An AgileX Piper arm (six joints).
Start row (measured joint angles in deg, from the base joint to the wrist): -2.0, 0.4, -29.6, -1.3, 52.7, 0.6
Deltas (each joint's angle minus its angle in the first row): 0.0, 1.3, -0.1, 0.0, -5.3, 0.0; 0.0, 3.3, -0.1, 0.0, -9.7, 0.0; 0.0, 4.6, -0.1, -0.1, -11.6, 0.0; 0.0, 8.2, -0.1, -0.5, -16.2, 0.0; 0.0, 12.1, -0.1, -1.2, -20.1, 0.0; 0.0, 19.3, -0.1, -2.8, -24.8, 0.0; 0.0, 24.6, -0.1, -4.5, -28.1, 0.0; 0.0, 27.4, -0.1, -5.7, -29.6, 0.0; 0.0, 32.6, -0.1, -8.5, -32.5, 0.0; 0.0, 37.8, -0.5, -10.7, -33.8, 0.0; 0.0, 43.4, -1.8, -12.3, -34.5, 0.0; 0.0, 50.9, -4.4, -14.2, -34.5, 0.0; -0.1, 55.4, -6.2, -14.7, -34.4, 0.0; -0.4, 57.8, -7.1, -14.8, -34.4, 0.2; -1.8, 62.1, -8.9, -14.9, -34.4, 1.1
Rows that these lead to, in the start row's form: -2.0, 1.7, -29.7, -1.3, 47.4, 0.6; -2.0, 3.7, -29.7, -1.3, 43.0, 0.6; -2.0, 5.0, -29.7, -1.4, 41.1, 0.6; -2.0, 8.6, -29.7, -1.8, 36.5, 0.6; -2.0, 12.5, -29.7, -2.5, 32.6, 0.6; -2.0, 19.7, -29.7, -4.1, 27.9, 0.6; -2.0, 25.0, -29.7, -5.8, 24.6, 0.6; -2.0, 27.8, -29.7, -7.0, 23.1, 0.6; -2.0, 33.0, -29.7, -9.8, 20.2, 0.6; -2.0, 38.2, -30.1, -12.0, 18.9, 0.6; -2.0, 43.8, -31.4, -13.6, 18.2, 0.6; -2.0, 51.3, -34.0, -15.5, 18.2, 0.6; -2.1, 55.8, -35.8, -16.0, 18.3, 0.6; -2.4, 58.2, -36.7, -16.1, 18.3, 0.8; -3.8, 62.5, -38.5, -16.2, 18.3, 1.7
